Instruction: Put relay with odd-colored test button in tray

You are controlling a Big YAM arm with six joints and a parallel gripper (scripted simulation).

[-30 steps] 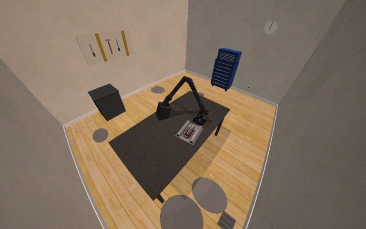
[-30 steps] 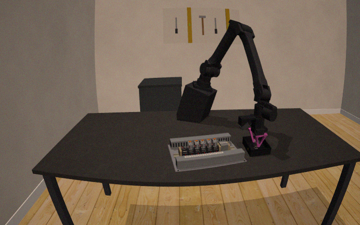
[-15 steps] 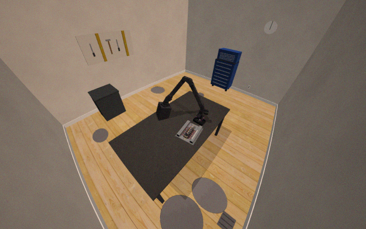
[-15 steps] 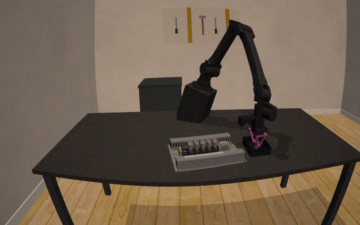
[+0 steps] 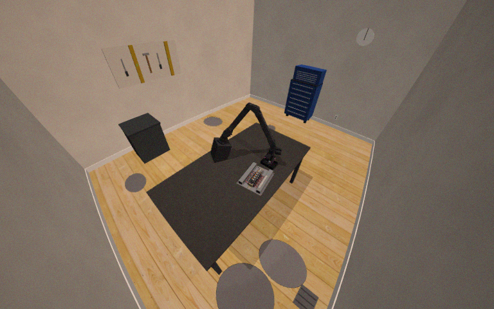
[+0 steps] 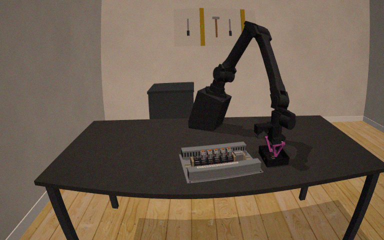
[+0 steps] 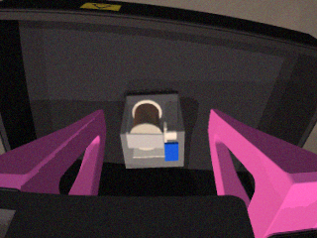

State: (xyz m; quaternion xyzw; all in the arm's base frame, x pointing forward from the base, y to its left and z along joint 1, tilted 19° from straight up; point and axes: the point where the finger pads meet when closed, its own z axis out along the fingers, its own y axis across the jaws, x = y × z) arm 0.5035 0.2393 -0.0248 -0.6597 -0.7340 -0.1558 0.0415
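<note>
The relay lies right at my hand. Round my hand: black tray 1 cm below.
</note>
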